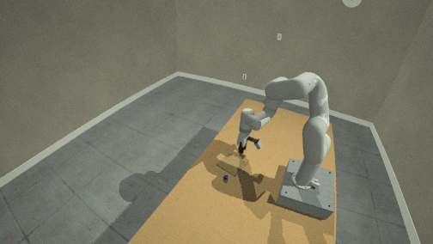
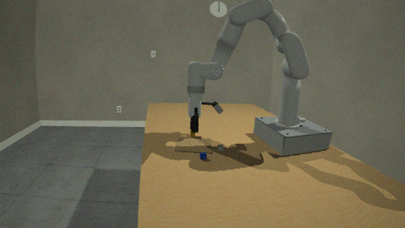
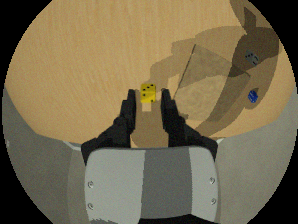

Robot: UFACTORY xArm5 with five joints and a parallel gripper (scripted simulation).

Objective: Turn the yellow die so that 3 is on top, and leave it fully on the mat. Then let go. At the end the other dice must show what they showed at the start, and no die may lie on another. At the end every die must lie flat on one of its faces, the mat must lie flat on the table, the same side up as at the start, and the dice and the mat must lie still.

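The yellow die is 4 cm below my hand and 1 cm ahead of it. Round my hand: blue die 23 cm to the left, 4 cm below, 2 cm behind; then grey die 16 cm to the left, 10 cm behind, 4 cm below; then tan mat 11 cm to the left, 4 cm below.
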